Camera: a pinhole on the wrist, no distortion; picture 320 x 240 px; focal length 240.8 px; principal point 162.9 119.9 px. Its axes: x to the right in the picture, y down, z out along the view. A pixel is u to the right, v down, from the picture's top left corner.
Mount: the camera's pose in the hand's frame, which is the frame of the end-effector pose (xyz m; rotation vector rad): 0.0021 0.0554 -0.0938 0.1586 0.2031 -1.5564
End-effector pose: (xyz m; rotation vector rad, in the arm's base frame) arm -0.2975 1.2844 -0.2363 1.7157 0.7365 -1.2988
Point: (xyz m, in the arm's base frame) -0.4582 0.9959 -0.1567
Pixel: 124.9 44.6
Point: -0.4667 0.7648 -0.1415
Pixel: 73.9 61.6
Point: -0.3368 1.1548 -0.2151
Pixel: 129.6 81.0
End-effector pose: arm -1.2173 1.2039 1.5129 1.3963 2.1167 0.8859
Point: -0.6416 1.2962 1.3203
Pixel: 21.3 56.8
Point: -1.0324 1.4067 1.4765
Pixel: 23.3 215.2
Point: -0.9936 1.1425 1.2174
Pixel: 185.1 38.6
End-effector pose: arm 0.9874 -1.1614 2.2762 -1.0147 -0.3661 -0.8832
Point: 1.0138 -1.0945 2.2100
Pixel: outside the picture
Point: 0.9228 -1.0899 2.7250
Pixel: 299.4 225.7
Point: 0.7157 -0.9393 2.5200
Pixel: 305.6 49.1
